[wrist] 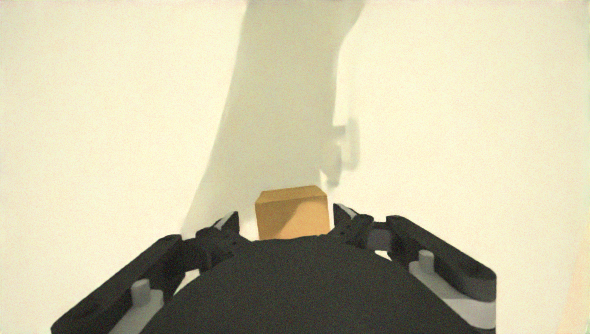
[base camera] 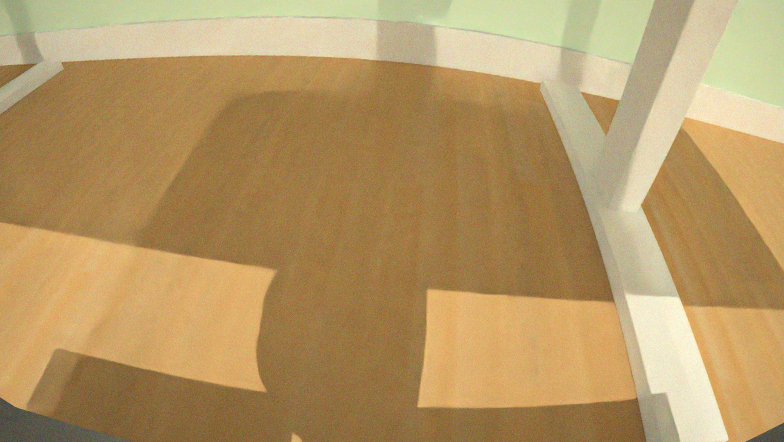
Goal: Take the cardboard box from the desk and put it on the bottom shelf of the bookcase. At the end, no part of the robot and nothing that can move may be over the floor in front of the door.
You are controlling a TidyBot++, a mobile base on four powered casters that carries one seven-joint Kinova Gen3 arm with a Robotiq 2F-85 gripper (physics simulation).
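Places are measured from the arm's base along level axes (x right, y ahead, z up), in centimetres.
Where they show: gripper, fingertip midpoint: (wrist: pixel 287 217).
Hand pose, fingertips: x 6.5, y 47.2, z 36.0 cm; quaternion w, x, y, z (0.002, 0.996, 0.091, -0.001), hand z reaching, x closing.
Observation:
After its pixels a point has its place.
The orange-brown cardboard box (wrist: pixel 295 220) @[x 7.1, y 47.5, z 37.3 cm] rests on the white desk top (wrist: pixel 115 110) @[x -11.9, y 55.2, z 32.3 cm] in the wrist view; its lower part is hidden behind the dark gripper body. My gripper (wrist: pixel 287 217) @[x 6.5, y 47.2, z 36.0 cm] is open, with one finger to the left and one to the right of the box. Pale desk shows between the box and each finger, a narrow gap on the right. How far the fingertips are above the desk is hard to tell. The bookcase and the door do not show in either view.
In the base camera view, a white desk leg (base camera: pixel 653 109) @[x 29.7, y 49.3, z -21.8 cm] stands on a long white foot (base camera: pixel 653 318) at the right. Another white foot (base camera: pixel 27 82) shows at the upper left. A green wall (base camera: pixel 307 8) @[x -18.7, y 96.3, z -29.0 cm] with a pale baseboard (base camera: pixel 247 38) @[x -32.3, y 95.9, z -35.5 cm] runs behind the wooden floor (base camera: pixel 340 192) @[x -5.1, y 51.0, z -39.7 cm].

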